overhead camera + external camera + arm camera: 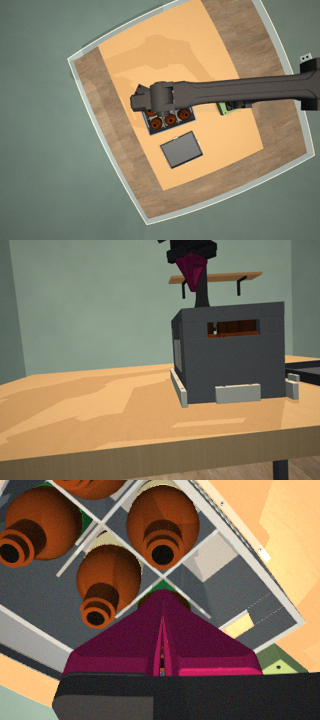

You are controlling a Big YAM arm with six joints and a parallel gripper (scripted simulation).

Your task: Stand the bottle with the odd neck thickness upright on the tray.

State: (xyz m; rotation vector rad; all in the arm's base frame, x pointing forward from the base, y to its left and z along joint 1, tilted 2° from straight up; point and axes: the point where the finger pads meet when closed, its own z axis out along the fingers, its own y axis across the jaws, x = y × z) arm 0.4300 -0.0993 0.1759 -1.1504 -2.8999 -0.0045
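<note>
Right now my hand is 50 mm to the right of the dark grey crate and 150 mm above it. Round my hand: grey tray 20 mm behind, 330 mm to the left, 220 mm below.
</note>
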